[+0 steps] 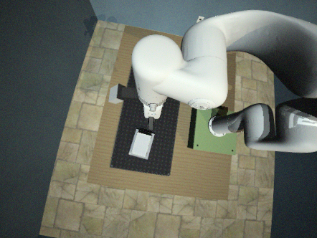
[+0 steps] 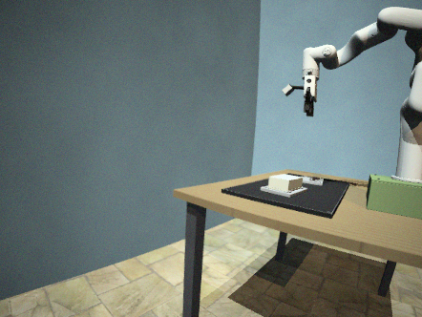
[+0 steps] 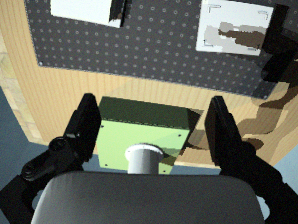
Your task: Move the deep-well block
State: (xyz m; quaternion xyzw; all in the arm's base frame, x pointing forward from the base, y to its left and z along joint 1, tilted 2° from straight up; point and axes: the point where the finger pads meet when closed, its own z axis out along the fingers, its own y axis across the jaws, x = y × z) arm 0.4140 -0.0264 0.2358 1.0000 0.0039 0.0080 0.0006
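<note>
Now: hand 290 mm above the 96-well deep-well block, 150 mm to the right of it and 40 mm short of it.
</note>
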